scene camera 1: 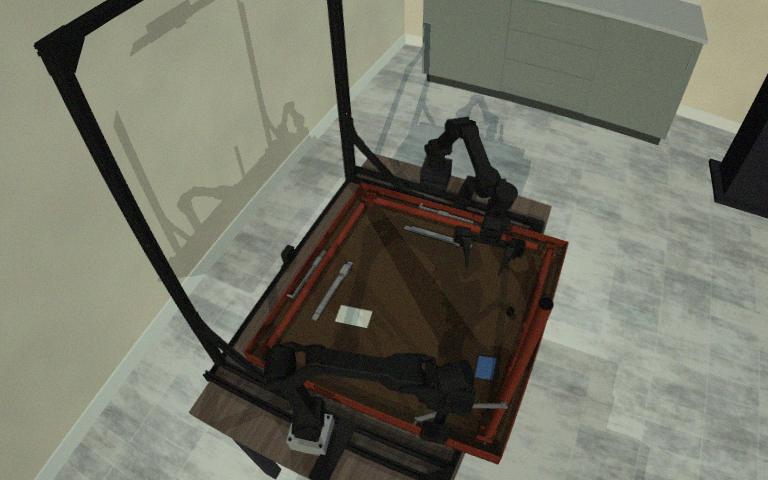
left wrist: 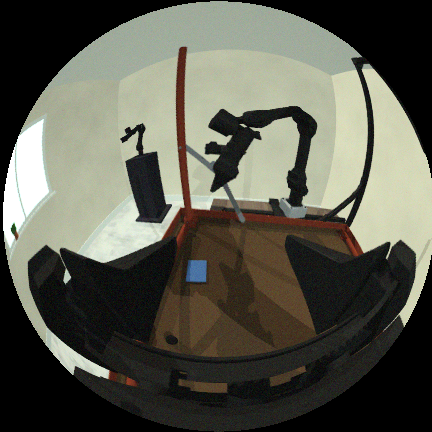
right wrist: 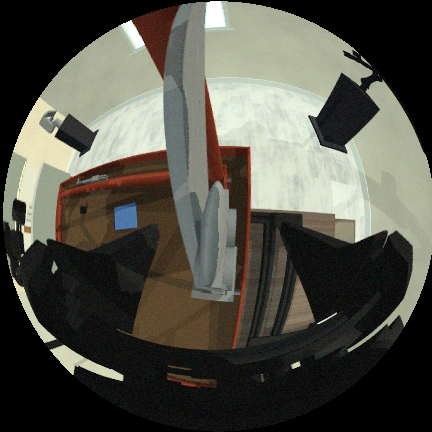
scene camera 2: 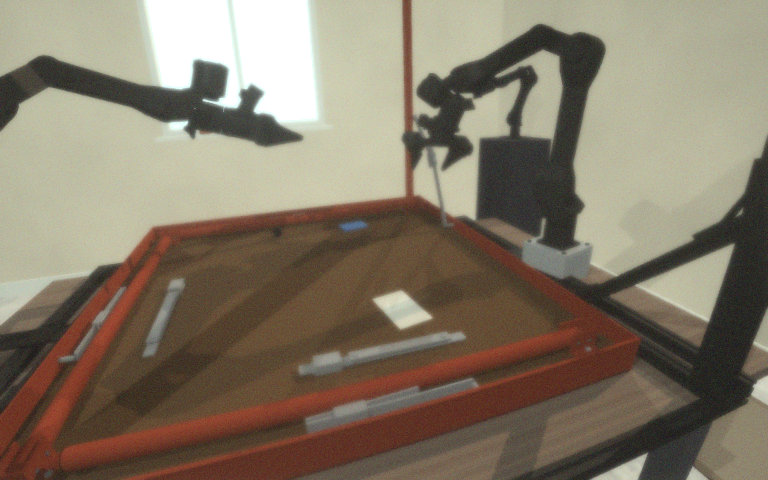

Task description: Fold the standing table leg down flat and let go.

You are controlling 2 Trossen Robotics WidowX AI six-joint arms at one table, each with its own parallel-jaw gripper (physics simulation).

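Pixels of known places: left gripper, fingertip midpoint: (scene camera 1: pixel 482 271) (left wrist: pixel 232 242) (scene camera 2: pixel 298 137); right gripper, fingertip midpoint: (scene camera 1: pixel 459 415) (left wrist: pixel 212 186) (scene camera 2: pixel 427 170); left arm's base, link origin: (scene camera 1: pixel 436 165); right arm's base, link origin: (scene camera 1: pixel 309 428) (left wrist: pixel 293 202) (scene camera 2: pixel 558 243).
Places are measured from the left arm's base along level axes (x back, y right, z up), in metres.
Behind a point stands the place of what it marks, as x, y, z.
The red table leg (scene camera 1: pixel 523 353) @(-0.947, -0.371, 0.458) (scene camera 2: pixel 408 101) @(-0.932, -0.367, 0.280) (left wrist: pixel 181 115) @(-0.928, -0.370, 0.329) (right wrist: pixel 157 40) stands upright at one corner of the upturned table (scene camera 2: pixel 566 362) @(-0.779, 0.321, -0.025). A jointed grey brace (scene camera 1: pixel 489 405) @(-0.955, -0.349, 0.219) (scene camera 2: pixel 437 189) @(-0.944, -0.236, 0.059) (left wrist: pixel 234 201) @(-0.943, -0.225, 0.051) (right wrist: pixel 182 145) links it to the table's edge. My right gripper (scene camera 2: pixel 428 164) @(-0.948, -0.294, 0.101) (left wrist: pixel 212 186) @(-0.948, -0.294, 0.101) (right wrist: pixel 220 229) @(-0.948, -0.294, 0.101) is open and hangs above the edge by the brace; in the right wrist view the brace passes between its spread fingers, and no grip on it shows. My left gripper (scene camera 1: pixel 484 267) @(-0.604, -0.260, 0.214) (scene camera 2: pixel 301 137) @(-0.604, -0.260, 0.214) (left wrist: pixel 232 242) @(-0.604, -0.260, 0.214) is open and empty, above the table and away from the leg.
Other red legs (scene camera 1: pixel 317 260) @(-0.522, 0.261, -0.032) (scene camera 2: pixel 317 399) @(-0.493, 0.240, -0.026) lie folded along the table's sides, with grey braces (scene camera 1: pixel 333 291) (scene camera 2: pixel 164 318) nearby. A blue square (scene camera 1: pixel 485 367) @(-0.739, -0.331, -0.031) (scene camera 2: pixel 353 225) @(-0.738, -0.329, -0.032) (left wrist: pixel 197 271) @(-0.733, -0.328, -0.032) (right wrist: pixel 125 216) @(-0.744, -0.331, -0.032) and a white card (scene camera 1: pixel 353 316) @(-0.675, 0.082, -0.049) (scene camera 2: pixel 402 309) @(-0.675, 0.085, -0.048) lie on the brown underside. Black frame posts (scene camera 1: pixel 339 73) @(-0.098, 0.312, 0.401) rise beside the table.
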